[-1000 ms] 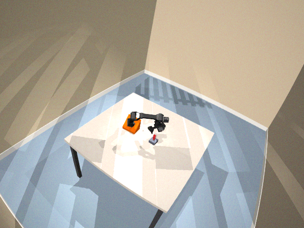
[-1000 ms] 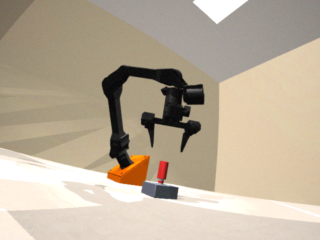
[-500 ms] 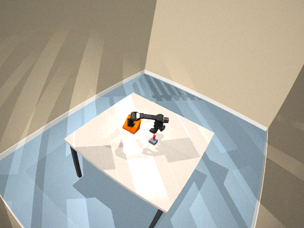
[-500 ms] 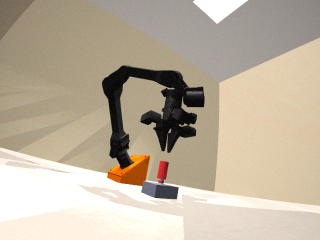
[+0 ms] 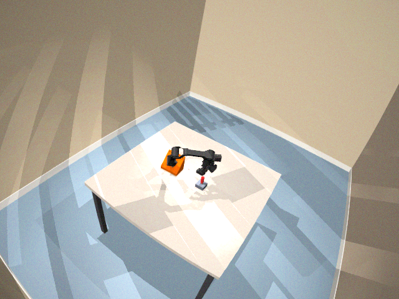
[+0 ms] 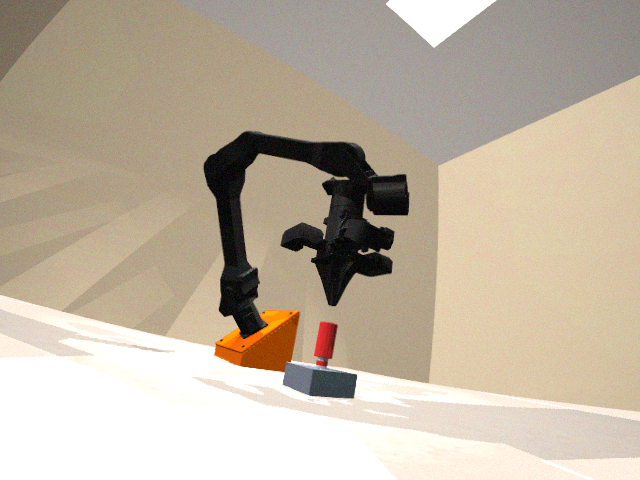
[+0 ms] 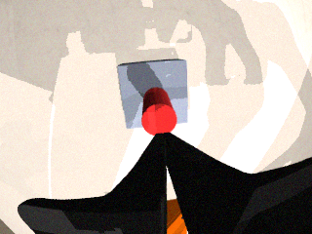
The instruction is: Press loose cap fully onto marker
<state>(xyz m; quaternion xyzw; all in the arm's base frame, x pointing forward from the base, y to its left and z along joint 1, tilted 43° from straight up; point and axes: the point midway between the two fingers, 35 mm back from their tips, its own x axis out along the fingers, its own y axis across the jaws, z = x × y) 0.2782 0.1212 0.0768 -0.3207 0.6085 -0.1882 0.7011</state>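
The red cap lies 5 cm below my gripper tip. The rest, counted from my gripper tip: grey holder block 11 cm below.
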